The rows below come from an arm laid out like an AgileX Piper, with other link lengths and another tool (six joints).
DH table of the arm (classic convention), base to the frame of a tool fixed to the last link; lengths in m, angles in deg. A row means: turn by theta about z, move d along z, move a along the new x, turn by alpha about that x. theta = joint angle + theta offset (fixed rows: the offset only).
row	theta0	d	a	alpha
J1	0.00	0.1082	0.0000	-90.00
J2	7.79	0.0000	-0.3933	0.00
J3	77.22	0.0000	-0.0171	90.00
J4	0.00	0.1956	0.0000	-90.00
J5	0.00	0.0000	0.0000	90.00
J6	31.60	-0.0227	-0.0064	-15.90
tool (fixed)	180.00	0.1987	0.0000	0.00
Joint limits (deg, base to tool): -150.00..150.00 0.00..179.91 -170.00..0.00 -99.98..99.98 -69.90..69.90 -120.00..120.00
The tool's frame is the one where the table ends.
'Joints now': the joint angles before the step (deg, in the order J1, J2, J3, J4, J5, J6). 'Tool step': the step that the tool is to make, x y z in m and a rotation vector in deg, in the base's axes. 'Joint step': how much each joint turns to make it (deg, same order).
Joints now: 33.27, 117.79, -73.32, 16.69, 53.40, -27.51
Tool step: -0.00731, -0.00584, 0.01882, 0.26, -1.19, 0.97
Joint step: 0.00, -2.85, 0.00, -0.94, 1.78, 0.01
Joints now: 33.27, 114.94, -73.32, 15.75, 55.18, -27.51
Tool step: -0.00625, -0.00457, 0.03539, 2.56, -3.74, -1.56
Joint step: 0.00, -5.18, 0.00, 0.00, 0.29, 1.67
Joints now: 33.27, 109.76, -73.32, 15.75, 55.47, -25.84
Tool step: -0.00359, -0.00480, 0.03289, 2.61, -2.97, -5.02
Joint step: 0.00, -4.86, 0.01, 0.00, -0.22, 5.13
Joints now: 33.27, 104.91, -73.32, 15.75, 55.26, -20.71
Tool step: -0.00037, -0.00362, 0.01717, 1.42, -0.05, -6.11
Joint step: 0.00, -2.57, 0.00, 0.00, 0.32, 6.46
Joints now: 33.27, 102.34, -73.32, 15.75, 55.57, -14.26
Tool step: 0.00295, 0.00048, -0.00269, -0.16, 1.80, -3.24
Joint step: 0.00, 0.40, -0.01, 0.18, 0.44, 3.43
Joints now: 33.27, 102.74, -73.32, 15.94, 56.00, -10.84
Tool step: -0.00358, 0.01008, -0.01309, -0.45, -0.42, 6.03
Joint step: 1.03, 2.14, 0.00, 0.53, -0.97, -5.71
